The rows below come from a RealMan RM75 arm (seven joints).
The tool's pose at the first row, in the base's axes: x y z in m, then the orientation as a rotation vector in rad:
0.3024 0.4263 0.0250 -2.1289 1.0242 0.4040
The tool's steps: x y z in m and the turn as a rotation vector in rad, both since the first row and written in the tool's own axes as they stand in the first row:
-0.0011 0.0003 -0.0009 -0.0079 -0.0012 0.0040
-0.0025 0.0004 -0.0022 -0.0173 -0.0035 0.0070
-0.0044 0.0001 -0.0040 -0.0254 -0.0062 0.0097
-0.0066 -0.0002 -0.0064 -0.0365 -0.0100 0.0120
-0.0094 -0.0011 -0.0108 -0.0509 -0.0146 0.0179
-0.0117 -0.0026 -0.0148 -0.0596 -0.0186 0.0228
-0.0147 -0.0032 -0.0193 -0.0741 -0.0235 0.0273
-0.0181 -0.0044 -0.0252 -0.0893 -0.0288 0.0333
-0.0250 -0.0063 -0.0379 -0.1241 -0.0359 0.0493
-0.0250 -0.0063 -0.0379 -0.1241 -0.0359 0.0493
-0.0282 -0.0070 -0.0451 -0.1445 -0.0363 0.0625
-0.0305 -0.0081 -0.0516 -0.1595 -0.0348 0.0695
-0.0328 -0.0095 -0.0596 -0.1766 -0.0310 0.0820
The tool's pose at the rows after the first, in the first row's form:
0.3014 0.4261 0.0261 -2.1337 1.0279 0.4118
0.3004 0.4259 0.0277 -2.1398 1.0299 0.4213
0.2994 0.4257 0.0301 -2.1447 1.0313 0.4302
0.2982 0.4253 0.0331 -2.1519 1.0317 0.4418
0.2970 0.4240 0.0381 -2.1601 1.0355 0.4581
0.2966 0.4230 0.0428 -2.1639 1.0385 0.4699
0.2950 0.4216 0.0478 -2.1726 1.0406 0.4860
0.2936 0.4197 0.0543 -2.1809 1.0440 0.5037
0.2903 0.4150 0.0677 -2.2009 1.0571 0.5404
0.2903 0.4150 0.0677 -2.2009 1.0571 0.5404
0.2886 0.4118 0.0748 -2.2124 1.0713 0.5602
0.2878 0.4088 0.0810 -2.2228 1.0797 0.5715
0.2872 0.4048 0.0884 -2.2333 1.0957 0.5847

